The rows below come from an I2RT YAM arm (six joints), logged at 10 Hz.
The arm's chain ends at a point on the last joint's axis. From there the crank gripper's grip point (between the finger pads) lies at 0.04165 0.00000 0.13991 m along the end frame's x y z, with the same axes.
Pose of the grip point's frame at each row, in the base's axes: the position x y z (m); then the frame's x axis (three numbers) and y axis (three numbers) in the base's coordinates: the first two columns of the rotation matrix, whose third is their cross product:
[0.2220, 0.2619, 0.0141, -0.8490, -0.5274, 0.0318, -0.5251, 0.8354, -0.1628]
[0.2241, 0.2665, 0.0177, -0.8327, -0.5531, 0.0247, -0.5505, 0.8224, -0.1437]
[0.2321, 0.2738, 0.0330, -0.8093, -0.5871, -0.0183, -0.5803, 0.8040, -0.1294]
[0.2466, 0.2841, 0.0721, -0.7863, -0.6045, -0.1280, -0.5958, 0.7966, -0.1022]
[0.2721, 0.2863, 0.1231, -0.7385, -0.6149, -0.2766, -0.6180, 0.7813, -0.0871]
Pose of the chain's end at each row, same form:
[0.2491, 0.3055, 0.1508, -0.8490, -0.5274, 0.0318, -0.5251, 0.8354, -0.1628]
[0.2505, 0.3082, 0.1551, -0.8327, -0.5531, 0.0247, -0.5505, 0.8224, -0.1437]
[0.2531, 0.3114, 0.1725, -0.8093, -0.5871, -0.0183, -0.5803, 0.8040, -0.1294]
[0.2564, 0.3099, 0.2155, -0.7863, -0.6045, -0.1280, -0.5958, 0.7966, -0.1022]
[0.2651, 0.2970, 0.2685, -0.7385, -0.6149, -0.2766, -0.6180, 0.7813, -0.0871]

